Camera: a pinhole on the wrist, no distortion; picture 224 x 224 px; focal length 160.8 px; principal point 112.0 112.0 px. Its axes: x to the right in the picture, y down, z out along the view. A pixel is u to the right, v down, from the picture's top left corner.
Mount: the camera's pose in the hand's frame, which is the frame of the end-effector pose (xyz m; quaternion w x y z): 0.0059 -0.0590 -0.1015 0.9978 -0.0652 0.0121 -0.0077
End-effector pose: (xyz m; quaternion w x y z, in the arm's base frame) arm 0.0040 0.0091 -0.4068 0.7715 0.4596 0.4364 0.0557
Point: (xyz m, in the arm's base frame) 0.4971 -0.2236 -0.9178
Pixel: outside the picture
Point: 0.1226 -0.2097 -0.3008
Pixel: 59.8 113.7
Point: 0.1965 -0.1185 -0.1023
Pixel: 52.6 198.6
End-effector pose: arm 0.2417 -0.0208 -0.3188 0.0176 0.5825 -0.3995 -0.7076
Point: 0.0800 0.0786 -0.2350
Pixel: 69.7 150.3
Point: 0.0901 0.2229 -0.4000
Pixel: 103.7 49.8
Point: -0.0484 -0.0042 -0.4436
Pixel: 186.3 137.3
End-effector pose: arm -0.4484 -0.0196 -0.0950 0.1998 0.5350 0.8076 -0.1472
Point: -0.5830 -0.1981 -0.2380
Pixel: 88.6 10.7
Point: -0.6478 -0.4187 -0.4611
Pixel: 84.4 7.6
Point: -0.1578 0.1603 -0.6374
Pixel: 186.7 202.9
